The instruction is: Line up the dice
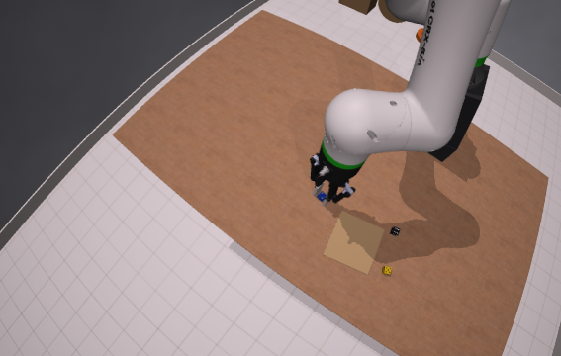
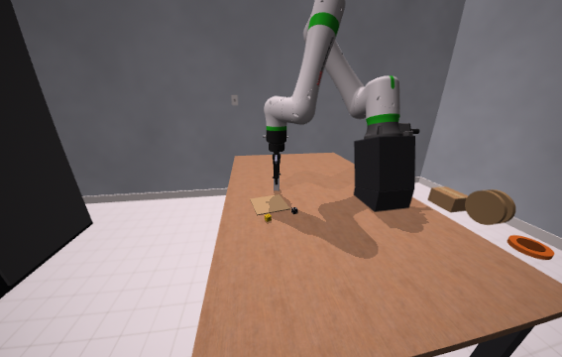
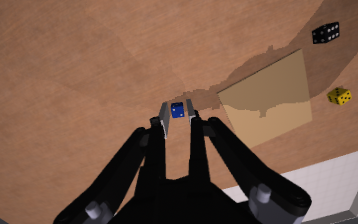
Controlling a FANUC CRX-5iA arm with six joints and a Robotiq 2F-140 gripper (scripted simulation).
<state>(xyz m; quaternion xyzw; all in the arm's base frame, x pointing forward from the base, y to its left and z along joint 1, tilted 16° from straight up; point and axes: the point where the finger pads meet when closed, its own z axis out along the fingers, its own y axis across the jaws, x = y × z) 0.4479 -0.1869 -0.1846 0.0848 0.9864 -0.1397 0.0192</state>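
Now: hand 2 cm above the blue die. Also, from my hand: yellow die: 7 cm ahead, 27 cm to the left, 2 cm below; then tan mat: 5 cm ahead, 15 cm to the left, 3 cm below; then black die: 4 cm behind, 24 cm to the left, 2 cm below.
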